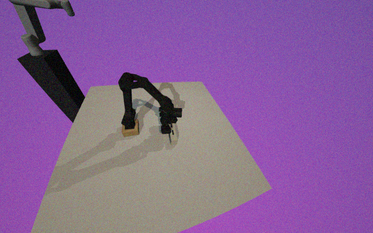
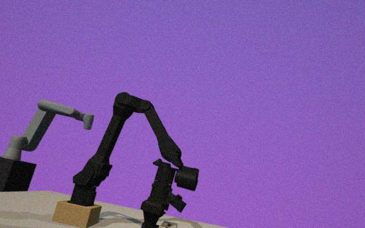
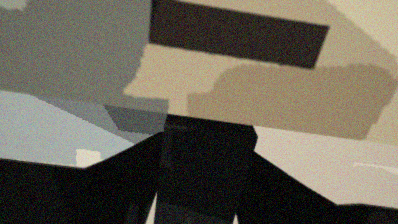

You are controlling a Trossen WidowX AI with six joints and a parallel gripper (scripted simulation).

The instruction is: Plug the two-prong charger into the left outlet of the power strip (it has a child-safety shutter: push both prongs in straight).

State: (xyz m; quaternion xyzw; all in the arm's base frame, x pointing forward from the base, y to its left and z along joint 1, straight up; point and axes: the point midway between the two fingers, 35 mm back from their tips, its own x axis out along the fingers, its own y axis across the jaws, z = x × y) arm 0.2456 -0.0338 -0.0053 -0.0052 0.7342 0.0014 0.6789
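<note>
Now: the black two-prong charger 2 cm ahead of my gripper tip and 1 cm above it.
</note>
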